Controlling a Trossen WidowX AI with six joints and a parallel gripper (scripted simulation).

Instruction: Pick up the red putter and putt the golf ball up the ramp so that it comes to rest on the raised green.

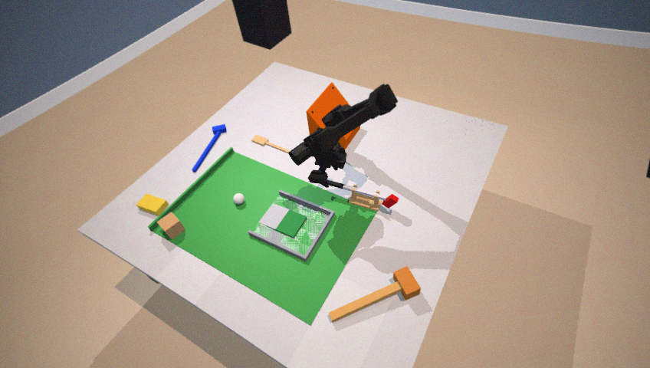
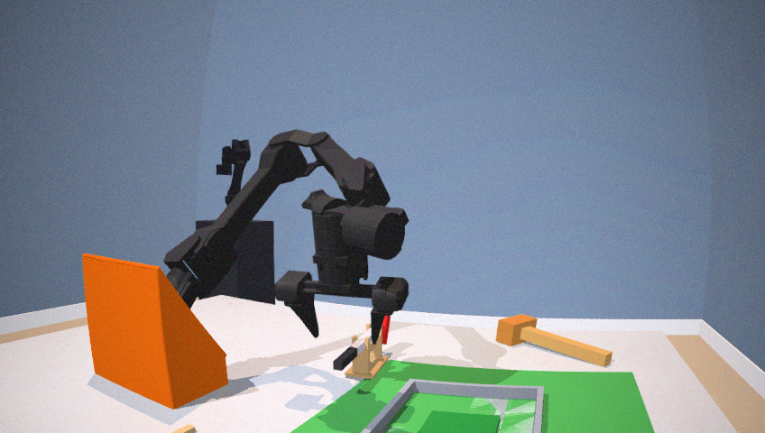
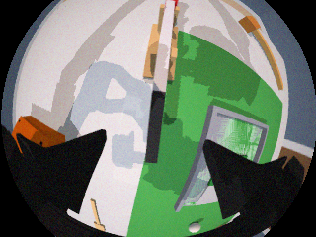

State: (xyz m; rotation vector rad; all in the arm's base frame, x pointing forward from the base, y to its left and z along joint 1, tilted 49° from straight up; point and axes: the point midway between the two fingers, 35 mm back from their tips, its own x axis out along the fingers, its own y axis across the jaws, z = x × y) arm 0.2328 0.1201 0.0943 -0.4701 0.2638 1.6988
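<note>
Right now my gripper tip is 130 mm to the right of the wooden rack, 60 mm above it and 30 mm past it. From my gripper tip the other things lie so: tan block 460 mm ahead, 430 mm to the right, 60 mm below; green mat 250 mm ahead, 160 mm to the right, 90 mm below; golf ball 300 mm to the right, 230 mm ahead, 70 mm below.
</note>
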